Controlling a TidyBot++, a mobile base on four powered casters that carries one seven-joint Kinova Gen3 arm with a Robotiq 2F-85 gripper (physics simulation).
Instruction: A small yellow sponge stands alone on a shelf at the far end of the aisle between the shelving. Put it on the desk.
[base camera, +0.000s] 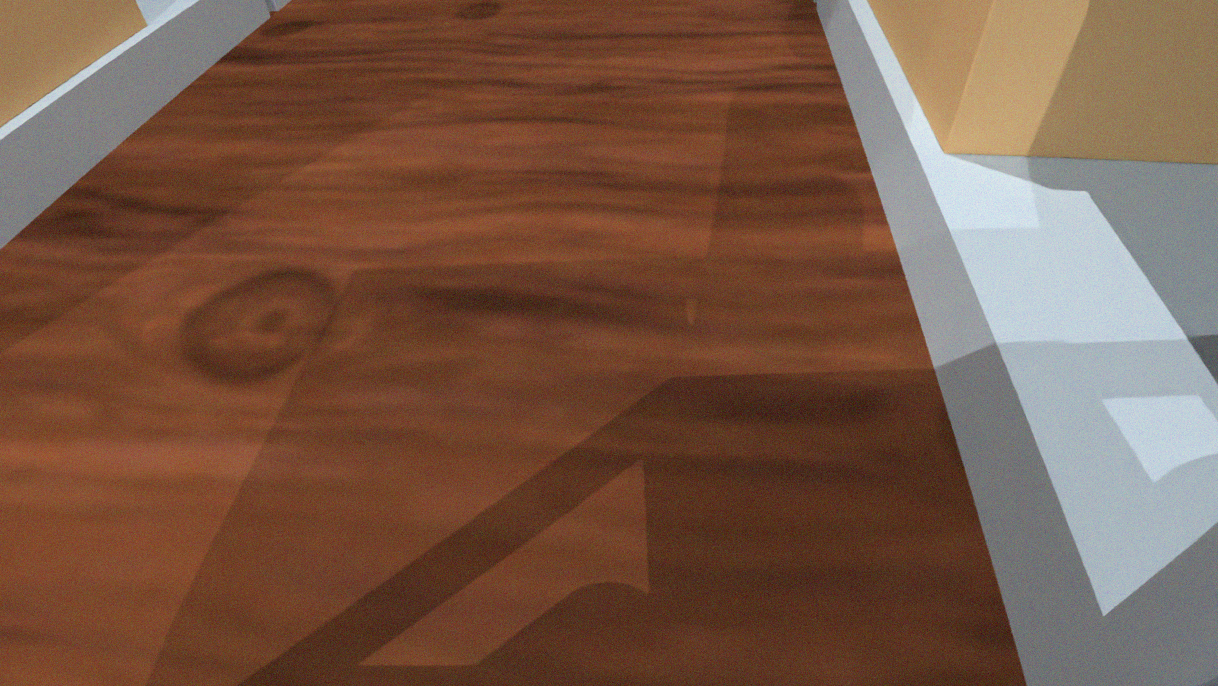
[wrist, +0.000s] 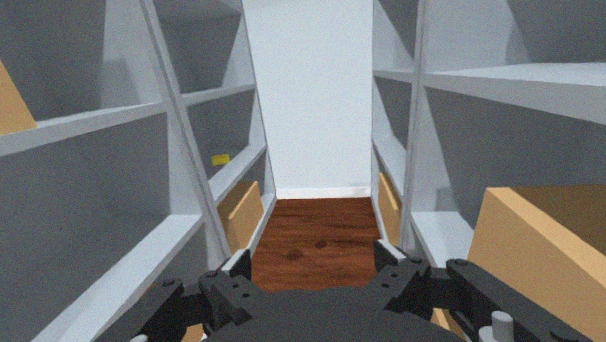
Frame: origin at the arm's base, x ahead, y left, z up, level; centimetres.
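Seen in the pictures: gripper, fingertip midpoint: (wrist: 312, 258).
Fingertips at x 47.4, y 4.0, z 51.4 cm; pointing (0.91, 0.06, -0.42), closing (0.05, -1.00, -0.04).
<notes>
A point is followed by its place in that frame.
The small yellow sponge (wrist: 220, 159) {x 169.4, y 66.5, z 16.9 cm} shows in the wrist view, left of centre, on the middle shelf (wrist: 238, 169) {x 157.4, y 51.5, z 13.7 cm} of the far left shelving unit. It is partly behind the shelving's upright or close to it; its exact distance is hard to tell. My gripper (wrist: 312, 258) {x 47.4, y 4.0, z 51.4 cm} is open and empty, at the bottom of the wrist view, in the aisle and well short of the sponge. The desk does not show in either view.
Grey shelving lines both sides, with an upright (wrist: 187, 135) {x 117.8, y 52.3, z 45.8 cm} at left and another (wrist: 414, 125) {x 109.1, y -29.4, z 43.4 cm} at right. Tan boxes (wrist: 245, 212) {x 150.2, y 50.9, z -12.6 cm} (wrist: 540, 250) {x 58.8, y -25.6, z 38.4 cm} (base camera: 1099, 76) {x 53.6, y -34.0, z -25.6 cm} stand on the shelves. A pale wall (wrist: 315, 100) {x 205.6, y 1.2, z 43.0 cm} closes the aisle. Brown wooden floor (wrist: 320, 225) {x 166.9, y 5.5, z -39.6 cm} (base camera: 511, 213) {x 59.6, y 9.3, z -39.7 cm} runs between the units.
</notes>
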